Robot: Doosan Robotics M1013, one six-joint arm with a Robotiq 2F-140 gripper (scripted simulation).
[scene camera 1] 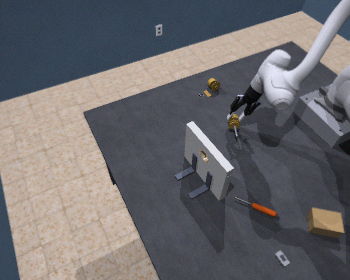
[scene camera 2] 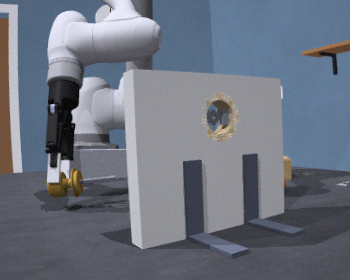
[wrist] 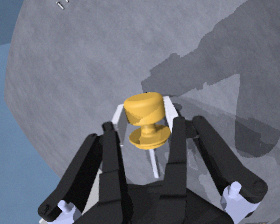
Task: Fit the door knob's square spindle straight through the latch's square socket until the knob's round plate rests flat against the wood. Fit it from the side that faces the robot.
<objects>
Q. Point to a white wood panel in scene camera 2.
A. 166, 123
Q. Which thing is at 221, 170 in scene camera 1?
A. A white wood panel.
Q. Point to a cardboard box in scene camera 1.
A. At 320, 221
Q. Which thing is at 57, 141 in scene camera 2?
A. My gripper.
</objects>
